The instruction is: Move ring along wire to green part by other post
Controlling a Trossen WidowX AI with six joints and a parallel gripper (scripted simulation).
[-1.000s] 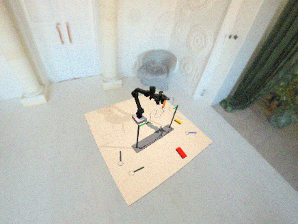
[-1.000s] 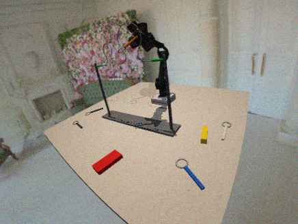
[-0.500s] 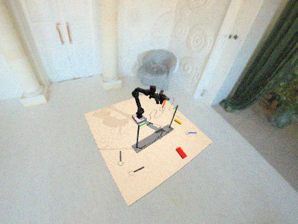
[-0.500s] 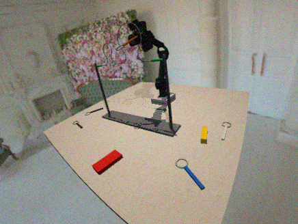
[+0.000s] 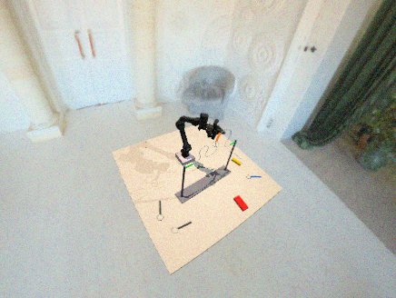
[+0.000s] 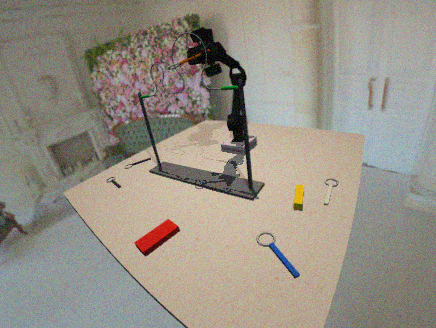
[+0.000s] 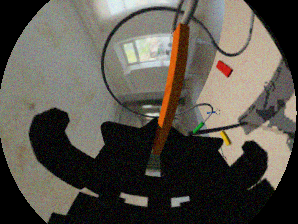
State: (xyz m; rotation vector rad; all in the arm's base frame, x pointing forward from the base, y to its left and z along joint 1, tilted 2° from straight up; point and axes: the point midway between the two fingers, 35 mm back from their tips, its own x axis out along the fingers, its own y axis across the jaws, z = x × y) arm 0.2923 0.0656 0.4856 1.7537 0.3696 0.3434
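My gripper tip is now 90 mm to the left of the orange-handled ring and 20 mm above it. Also, from my gripper tip: red block (520 mm below, 380 mm ahead, 40 mm to the right); yellow block (510 mm below, 330 mm to the left, 50 mm ahead); blue-handled ring (520 mm below, 310 mm to the left, 280 mm ahead).
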